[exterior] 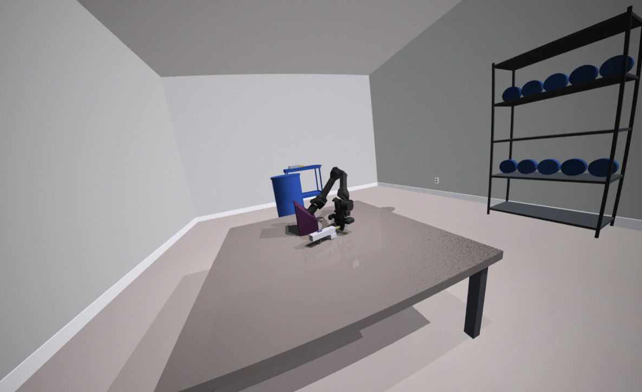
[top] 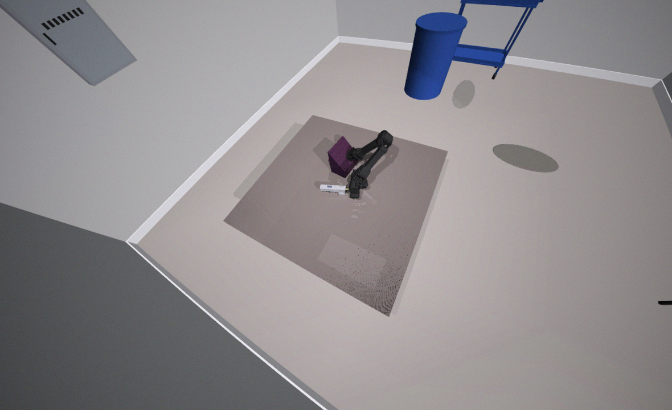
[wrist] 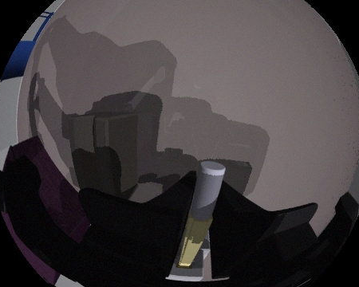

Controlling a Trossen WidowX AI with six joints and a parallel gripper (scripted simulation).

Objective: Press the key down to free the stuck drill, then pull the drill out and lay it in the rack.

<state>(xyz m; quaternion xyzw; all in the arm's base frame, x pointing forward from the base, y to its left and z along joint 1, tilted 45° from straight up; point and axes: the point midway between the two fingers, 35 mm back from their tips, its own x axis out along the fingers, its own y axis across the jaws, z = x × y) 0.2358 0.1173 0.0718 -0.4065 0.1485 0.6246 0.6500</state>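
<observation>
Right now my gripper tip is 10 mm short of the drill, 40 mm to the left of it and 40 mm below it. The rest, counted from my gripper tip: blue key: 60 mm ahead, 180 mm to the right, 40 mm above; dark rack: 70 mm behind, 20 mm to the right, 10 mm above; light grey fixture: 50 mm ahead, 150 mm to the right, 40 mm above.
</observation>
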